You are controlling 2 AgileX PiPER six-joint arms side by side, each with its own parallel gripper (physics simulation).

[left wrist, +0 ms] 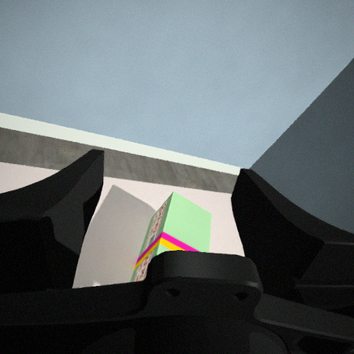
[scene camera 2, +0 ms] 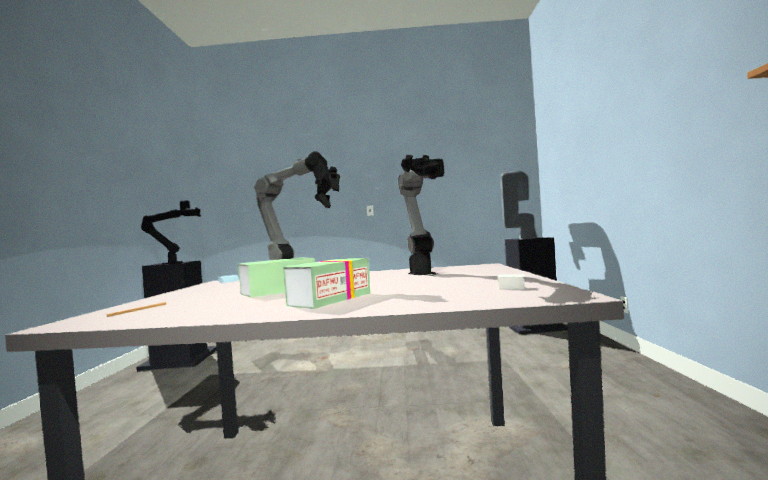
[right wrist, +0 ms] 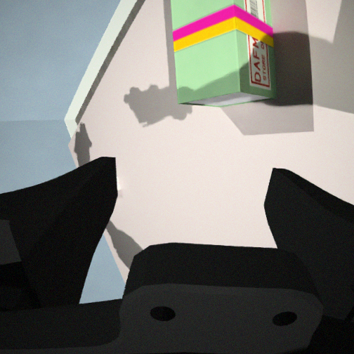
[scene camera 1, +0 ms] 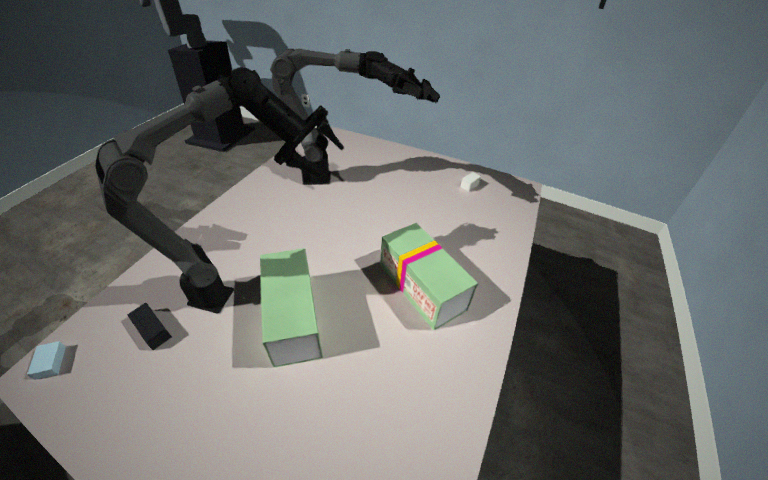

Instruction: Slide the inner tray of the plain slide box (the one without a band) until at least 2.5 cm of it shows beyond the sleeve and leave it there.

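Observation:
The plain green slide box (scene camera 1: 287, 308) (scene camera 2: 260, 278) lies on the table, with a shaded patch on its far top end in scene camera 1. Its pale tray end (scene camera 1: 293, 349) looks flush with the sleeve; the opposite end is hidden. The banded green box (scene camera 1: 447, 274) (scene camera 2: 328, 283) (left wrist: 189, 220) (right wrist: 207, 70) lies apart from it, with a magenta and yellow band. My right gripper (scene camera 1: 339, 163) (scene camera 2: 333, 196) (right wrist: 192, 181) is open and empty, above the table and away from both boxes. My left gripper (scene camera 1: 433, 96) (scene camera 2: 436, 168) (left wrist: 171, 175) is open and empty, raised high.
A black block (scene camera 1: 148, 326) and a light blue block (scene camera 1: 47, 360) (scene camera 2: 228, 278) lie at the left of the table (scene camera 1: 368, 413) (scene camera 2: 453, 288). A white block (scene camera 1: 470, 181) (scene camera 2: 511, 281) lies near its far edge in scene camera 1. An orange stick (scene camera 2: 135, 309) lies at the left in scene camera 2.

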